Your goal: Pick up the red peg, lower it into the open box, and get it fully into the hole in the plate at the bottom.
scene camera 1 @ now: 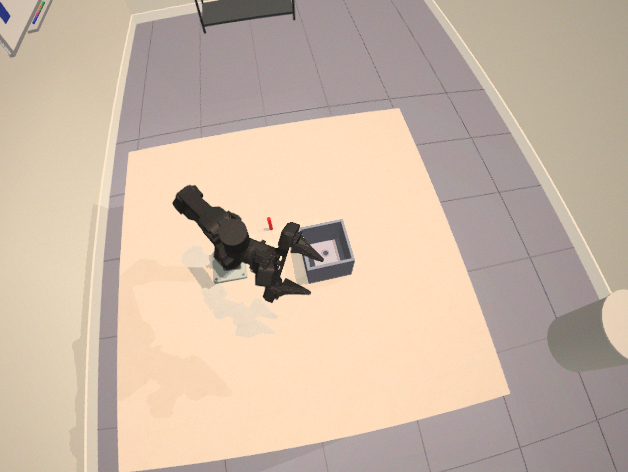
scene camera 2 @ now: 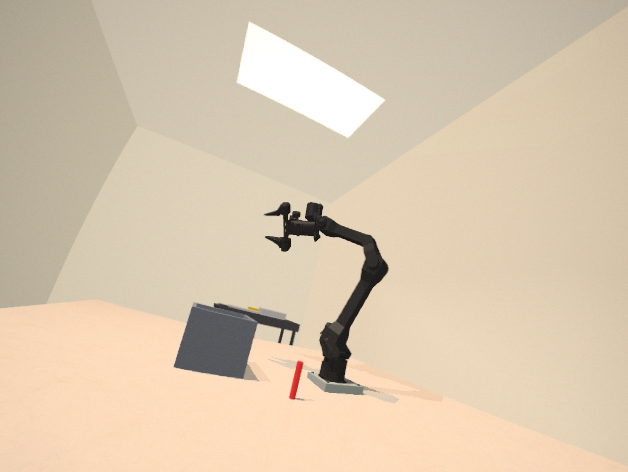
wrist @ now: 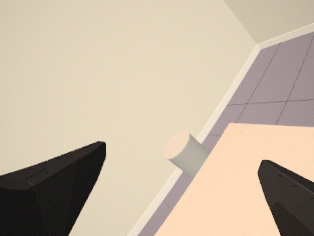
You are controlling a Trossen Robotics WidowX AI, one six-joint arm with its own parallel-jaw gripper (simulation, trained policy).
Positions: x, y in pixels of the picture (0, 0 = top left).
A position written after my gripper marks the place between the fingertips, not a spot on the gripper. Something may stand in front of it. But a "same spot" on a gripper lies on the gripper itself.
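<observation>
A grey box is out of frame in the wrist view, but the box does show in scene camera 1 [335, 229] and in scene camera 2 [216, 341]. As for my gripper, you get it in the wrist view [183, 158], and it's there in scene camera 1 and scene camera 2 too. On my gripper, [scene camera 1: 287, 287] and [scene camera 2: 278, 238] are the same spot.
</observation>
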